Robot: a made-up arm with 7 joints.
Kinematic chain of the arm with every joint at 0, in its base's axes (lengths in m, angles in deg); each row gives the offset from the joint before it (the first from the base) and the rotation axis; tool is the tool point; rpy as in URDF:
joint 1: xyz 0 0 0.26 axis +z
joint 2: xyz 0 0 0 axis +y
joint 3: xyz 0 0 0.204 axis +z
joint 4: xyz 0.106 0 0 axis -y
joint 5: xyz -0.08 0 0.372 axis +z
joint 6: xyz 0 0 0 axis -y
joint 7: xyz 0.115 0 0 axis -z
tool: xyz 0 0 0 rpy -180 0 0
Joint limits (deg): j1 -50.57..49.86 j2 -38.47..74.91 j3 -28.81..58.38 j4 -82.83..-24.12 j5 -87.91..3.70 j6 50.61..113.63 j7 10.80..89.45
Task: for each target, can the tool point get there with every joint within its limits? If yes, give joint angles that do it. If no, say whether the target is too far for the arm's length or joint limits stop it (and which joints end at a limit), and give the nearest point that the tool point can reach.
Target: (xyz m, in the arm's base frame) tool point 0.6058 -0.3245 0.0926
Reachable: yes | joints -40.67 62.59 19.68 -57.58 -42.43 79.54 77.25
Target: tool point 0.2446 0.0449 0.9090
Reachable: yes | joints 40.04 -25.42 -11.25 -58.23 -38.48 66.83 28.76
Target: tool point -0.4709 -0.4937 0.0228
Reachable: no: joint limits stop it (at a limit: joint 1, joint 2, joint 3, joint 4, joint 6) | nearest point 0.0115 -0.5211 -0.1061 | short by 0.500 m
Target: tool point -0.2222 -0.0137 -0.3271
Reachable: no: joint limits stop it (at a limit: joint 1, joint 2, joint 4, joint 6) | nearest point 0.1135 -0.4219 -0.1845 | short by 0.547 m
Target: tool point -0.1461 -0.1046 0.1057
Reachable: no: joint limits stop it (at a limit: joint 1, joint 2, joint 3, joint 4, joint 6) | nearest point 0.0248 -0.4811 -0.1369 | short by 0.479 m
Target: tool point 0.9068 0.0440 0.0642
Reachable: no: too far | nearest point 0.7083 0.0344 0.1071 | short by 0.203 m
